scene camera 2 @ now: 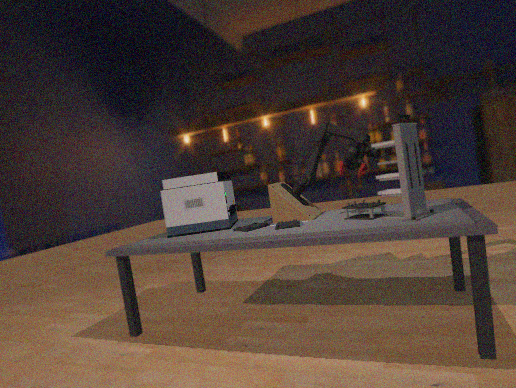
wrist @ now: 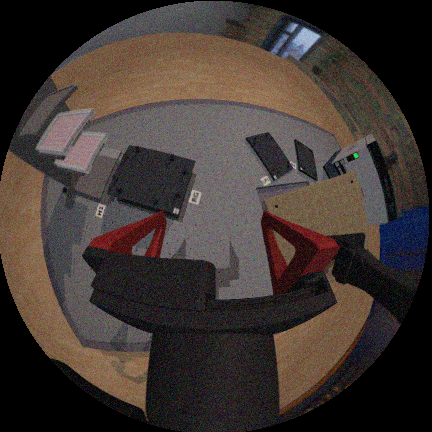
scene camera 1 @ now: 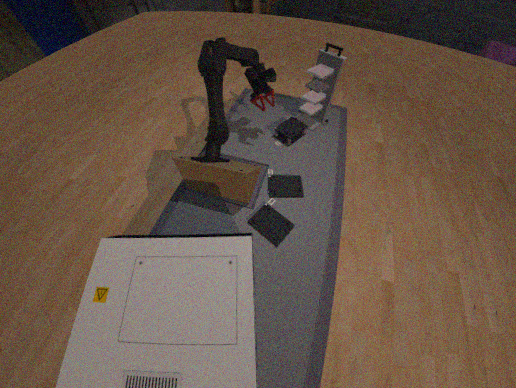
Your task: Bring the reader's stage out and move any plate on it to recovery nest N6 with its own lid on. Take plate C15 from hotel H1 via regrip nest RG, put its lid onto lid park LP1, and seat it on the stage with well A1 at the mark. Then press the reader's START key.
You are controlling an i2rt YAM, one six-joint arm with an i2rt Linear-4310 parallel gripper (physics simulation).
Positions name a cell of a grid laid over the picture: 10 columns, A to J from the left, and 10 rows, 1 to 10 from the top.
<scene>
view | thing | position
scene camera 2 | plate reader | E6
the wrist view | my gripper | E6
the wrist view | plate reader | I4
</scene>
